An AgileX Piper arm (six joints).
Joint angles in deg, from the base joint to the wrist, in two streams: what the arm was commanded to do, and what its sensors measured. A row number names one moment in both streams.
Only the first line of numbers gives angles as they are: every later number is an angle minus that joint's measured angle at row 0.
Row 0, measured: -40.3, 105.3, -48.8, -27.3, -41.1, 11.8
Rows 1 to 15, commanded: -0.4, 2.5, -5.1, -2.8, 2.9, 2.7; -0.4, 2.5, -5.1, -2.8, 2.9, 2.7; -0.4, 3.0, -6.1, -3.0, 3.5, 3.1; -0.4, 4.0, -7.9, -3.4, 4.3, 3.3; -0.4, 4.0, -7.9, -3.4, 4.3, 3.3; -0.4, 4.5, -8.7, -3.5, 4.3, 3.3; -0.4, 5.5, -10.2, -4.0, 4.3, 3.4; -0.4, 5.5, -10.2, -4.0, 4.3, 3.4; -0.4, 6.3, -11.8, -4.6, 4.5, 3.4; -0.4, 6.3, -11.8, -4.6, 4.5, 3.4; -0.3, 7.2, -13.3, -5.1, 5.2, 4.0; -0.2, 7.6, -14.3, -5.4, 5.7, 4.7; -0.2, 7.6, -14.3, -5.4, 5.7, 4.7; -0.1, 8.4, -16.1, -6.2, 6.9, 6.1; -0.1, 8.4, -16.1, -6.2, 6.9, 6.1
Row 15, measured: -1.2, 7.4, -12.6, -2.9, 9.8, 4.4
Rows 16 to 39, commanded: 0.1, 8.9, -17.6, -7.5, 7.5, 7.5; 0.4, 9.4, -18.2, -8.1, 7.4, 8.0; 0.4, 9.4, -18.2, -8.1, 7.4, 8.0; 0.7, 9.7, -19.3, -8.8, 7.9, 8.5; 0.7, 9.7, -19.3, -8.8, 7.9, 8.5; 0.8, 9.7, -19.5, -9.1, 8.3, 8.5; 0.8, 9.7, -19.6, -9.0, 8.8, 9.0; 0.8, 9.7, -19.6, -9.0, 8.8, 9.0; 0.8, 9.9, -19.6, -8.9, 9.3, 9.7; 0.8, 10.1, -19.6, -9.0, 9.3, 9.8; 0.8, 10.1, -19.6, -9.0, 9.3, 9.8; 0.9, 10.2, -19.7, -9.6, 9.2, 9.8; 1.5, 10.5, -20.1, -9.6, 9.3, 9.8; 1.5, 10.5, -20.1, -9.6, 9.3, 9.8; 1.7, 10.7, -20.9, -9.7, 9.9, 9.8; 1.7, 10.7, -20.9, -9.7, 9.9, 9.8; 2.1, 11.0, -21.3, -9.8, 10.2, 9.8; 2.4, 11.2, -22.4, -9.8, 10.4, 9.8; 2.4, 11.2, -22.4, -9.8, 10.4, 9.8; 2.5, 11.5, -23.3, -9.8, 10.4, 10.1; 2.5, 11.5, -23.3, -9.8, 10.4, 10.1; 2.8, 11.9, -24.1, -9.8, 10.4, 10.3; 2.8, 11.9, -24.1, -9.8, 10.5, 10.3; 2.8, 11.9, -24.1, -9.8, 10.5, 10.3
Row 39, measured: 0.0, 11.5, -21.5, -7.2, 21.2, 10.1
